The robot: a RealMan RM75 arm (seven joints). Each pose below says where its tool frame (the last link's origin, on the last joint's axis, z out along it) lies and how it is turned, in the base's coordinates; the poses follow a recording.
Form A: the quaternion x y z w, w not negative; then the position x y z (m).
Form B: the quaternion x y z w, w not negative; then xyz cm. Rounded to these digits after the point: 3 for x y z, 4 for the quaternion.
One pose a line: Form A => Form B
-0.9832, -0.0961, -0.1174, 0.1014, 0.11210, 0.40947, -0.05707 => -0.9832, -0.0961, -0.1174, 0.1014, 11.210, 40.947, -5.707
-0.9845, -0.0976, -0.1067, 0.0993, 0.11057, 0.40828, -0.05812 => -0.9845, -0.0976, -0.1067, 0.0993, 11.057, 40.828, -5.812
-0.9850, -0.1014, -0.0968, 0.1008, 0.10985, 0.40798, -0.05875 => -0.9850, -0.1014, -0.0968, 0.1008, 10.985, 40.798, -5.875
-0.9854, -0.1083, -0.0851, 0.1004, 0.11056, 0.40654, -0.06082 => -0.9854, -0.1083, -0.0851, 0.1004, 11.056, 40.654, -6.082
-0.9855, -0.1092, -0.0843, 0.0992, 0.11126, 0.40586, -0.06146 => -0.9855, -0.1092, -0.0843, 0.0992, 11.126, 40.586, -6.146
